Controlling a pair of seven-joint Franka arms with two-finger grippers.
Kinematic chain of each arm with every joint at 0, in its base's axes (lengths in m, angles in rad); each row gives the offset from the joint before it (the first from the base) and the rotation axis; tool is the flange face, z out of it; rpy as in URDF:
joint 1: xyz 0 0 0.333 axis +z
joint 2: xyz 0 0 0 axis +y
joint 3: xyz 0 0 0.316 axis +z
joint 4: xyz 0.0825 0 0 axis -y
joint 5: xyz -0.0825 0 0.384 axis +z
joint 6: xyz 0 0 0 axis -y
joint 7: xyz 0.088 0 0 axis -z
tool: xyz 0 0 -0.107 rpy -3.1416 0 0
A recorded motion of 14 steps. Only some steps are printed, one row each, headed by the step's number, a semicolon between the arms.
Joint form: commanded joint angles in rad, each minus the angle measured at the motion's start. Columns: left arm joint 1, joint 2, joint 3, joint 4, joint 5, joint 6, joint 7; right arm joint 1, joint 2, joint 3, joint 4, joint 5, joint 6, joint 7.
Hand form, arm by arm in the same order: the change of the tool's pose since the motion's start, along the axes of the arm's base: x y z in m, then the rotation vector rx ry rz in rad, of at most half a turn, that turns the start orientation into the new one. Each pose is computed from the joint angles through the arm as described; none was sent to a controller.
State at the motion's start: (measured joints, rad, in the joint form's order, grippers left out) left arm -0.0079 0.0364 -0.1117 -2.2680 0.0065 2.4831 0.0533; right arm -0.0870 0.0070 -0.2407 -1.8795 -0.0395 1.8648 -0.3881
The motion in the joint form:
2: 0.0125 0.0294 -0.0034 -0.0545 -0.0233 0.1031 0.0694; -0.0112 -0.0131 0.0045 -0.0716 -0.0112 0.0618 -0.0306
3: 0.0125 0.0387 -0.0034 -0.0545 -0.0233 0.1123 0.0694; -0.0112 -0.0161 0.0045 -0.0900 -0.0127 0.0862 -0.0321
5: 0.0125 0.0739 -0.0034 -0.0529 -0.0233 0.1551 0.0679; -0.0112 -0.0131 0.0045 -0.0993 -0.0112 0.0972 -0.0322
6: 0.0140 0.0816 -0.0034 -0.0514 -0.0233 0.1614 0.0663; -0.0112 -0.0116 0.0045 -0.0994 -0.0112 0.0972 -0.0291
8: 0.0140 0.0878 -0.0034 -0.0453 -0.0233 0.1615 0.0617; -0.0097 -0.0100 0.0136 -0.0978 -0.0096 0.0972 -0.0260
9: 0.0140 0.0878 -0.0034 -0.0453 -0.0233 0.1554 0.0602; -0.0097 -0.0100 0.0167 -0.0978 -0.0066 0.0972 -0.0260
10: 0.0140 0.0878 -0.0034 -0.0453 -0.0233 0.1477 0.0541; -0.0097 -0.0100 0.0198 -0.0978 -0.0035 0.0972 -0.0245
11: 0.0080 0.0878 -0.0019 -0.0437 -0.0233 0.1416 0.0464; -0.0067 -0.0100 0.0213 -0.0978 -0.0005 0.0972 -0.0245
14: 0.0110 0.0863 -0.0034 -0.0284 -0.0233 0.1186 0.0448; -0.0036 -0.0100 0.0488 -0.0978 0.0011 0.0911 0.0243
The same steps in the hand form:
2: -0.0061 0.0059 -0.0286 -0.0090 -0.0190 -0.0421; -0.0079 -0.0023 -0.0216 -0.0061 0.0004 0.0303
3: -0.0053 0.0059 -0.0325 -0.0099 -0.0188 -0.0419; -0.0089 -0.0020 -0.0266 -0.0093 -0.0078 0.0335
5: -0.0015 0.0056 -0.0460 -0.0145 -0.0279 -0.0395; -0.0089 -0.0017 -0.0316 -0.0080 -0.0069 0.0335
6: -0.0006 0.0063 -0.0488 -0.0156 -0.0279 -0.0363; -0.0087 -0.0017 -0.0325 -0.0079 -0.0055 0.0304
8: 0.0013 0.0061 -0.0495 -0.0172 -0.0277 -0.0316; -0.0063 0.0038 -0.0326 -0.0070 -0.0060 0.0373
9: 0.0008 0.0061 -0.0502 -0.0170 -0.0216 -0.0303; -0.0056 0.0057 -0.0326 -0.0044 -0.0069 0.0392
10: 0.0001 0.0062 -0.0510 -0.0175 -0.0137 -0.0244; -0.0050 0.0075 -0.0326 -0.0017 -0.0079 0.0396
11: -0.0002 0.0037 -0.0510 -0.0183 -0.0090 -0.0215; -0.0042 0.0100 -0.0326 0.0009 -0.0088 0.0429
14: 0.0028 0.0042 -0.0462 -0.0183 -0.0027 -0.0187; 0.0002 0.0265 -0.0331 0.0027 -0.0049 0.0239

